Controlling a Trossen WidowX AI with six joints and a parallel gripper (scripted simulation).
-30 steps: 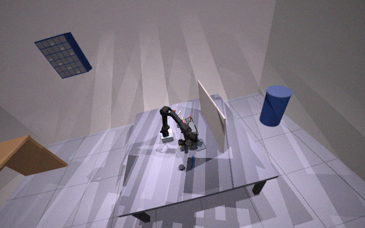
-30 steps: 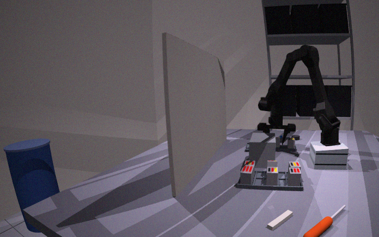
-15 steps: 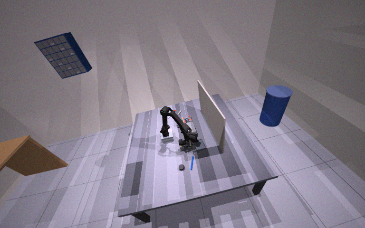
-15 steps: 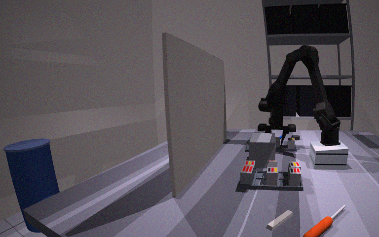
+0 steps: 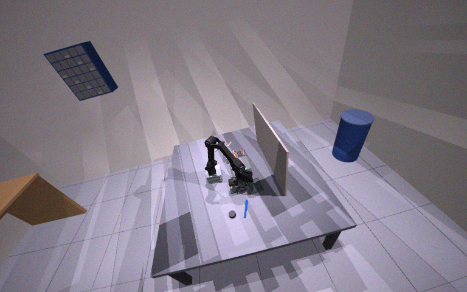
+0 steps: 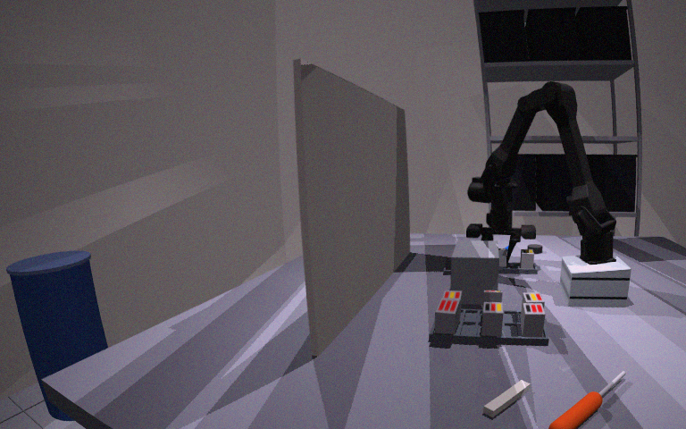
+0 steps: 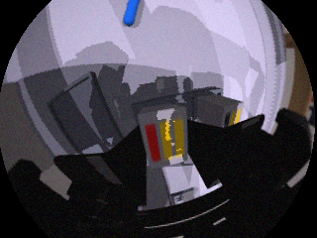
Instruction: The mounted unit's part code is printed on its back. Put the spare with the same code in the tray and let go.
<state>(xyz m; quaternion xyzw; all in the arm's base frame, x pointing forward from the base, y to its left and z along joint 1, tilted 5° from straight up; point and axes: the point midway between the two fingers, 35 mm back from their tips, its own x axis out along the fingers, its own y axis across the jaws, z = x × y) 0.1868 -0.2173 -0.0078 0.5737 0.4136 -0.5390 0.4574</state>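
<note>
The dark grey tray is 100 mm ahead of my gripper tip, 30 mm to the right of it and 10 mm below it. From my gripper tip the other things lie so: grey mounted unit 170 mm to the left, 90 mm ahead, 30 mm above; blue pen 180 mm to the right, 50 mm behind, 10 mm below; black disc 180 mm to the right, 150 mm behind, 10 mm below.
</note>
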